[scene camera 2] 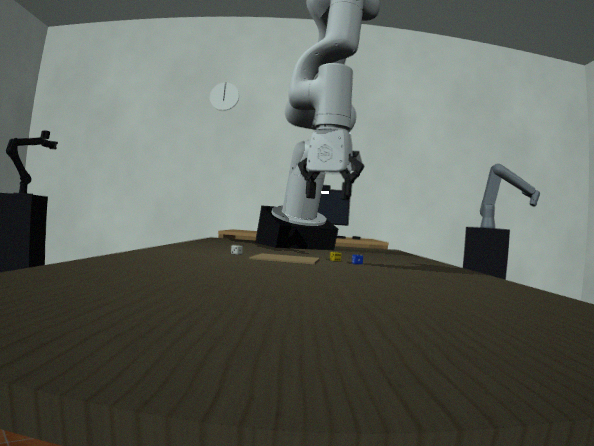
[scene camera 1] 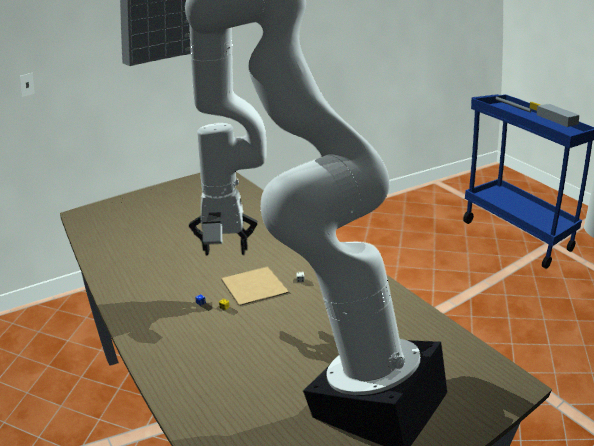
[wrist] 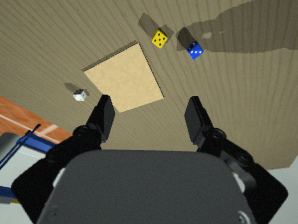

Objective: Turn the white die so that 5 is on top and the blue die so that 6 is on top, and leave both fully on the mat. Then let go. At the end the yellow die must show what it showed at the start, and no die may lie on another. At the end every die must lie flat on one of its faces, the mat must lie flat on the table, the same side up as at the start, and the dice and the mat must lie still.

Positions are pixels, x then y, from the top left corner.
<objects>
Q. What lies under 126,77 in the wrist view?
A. A tan mat.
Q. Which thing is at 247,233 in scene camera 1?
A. My gripper.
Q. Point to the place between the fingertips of my gripper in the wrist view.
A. At 149,104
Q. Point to a tan mat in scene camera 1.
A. At 260,284
</objects>
